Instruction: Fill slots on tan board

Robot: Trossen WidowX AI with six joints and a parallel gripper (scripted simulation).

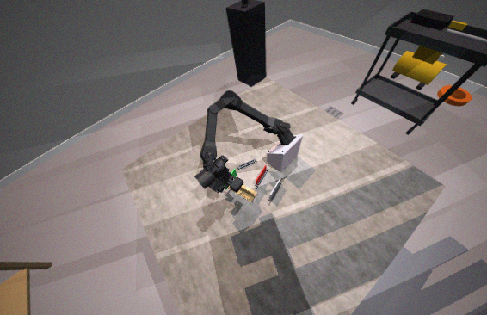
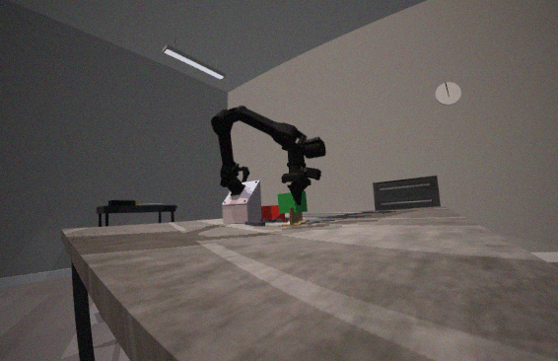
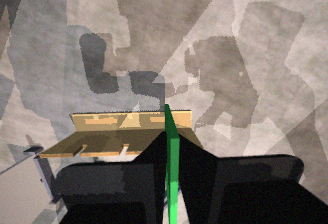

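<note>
My gripper tip is now 160 mm past the red board, 80 mm to the right of it and 40 mm above it. Round my gripper tip: tan board (40 mm to the left, 40 mm below, 30 mm behind); green board (20 mm behind, 10 mm to the right); grey-white board (190 mm to the left, 150 mm behind, 40 mm below).
</note>
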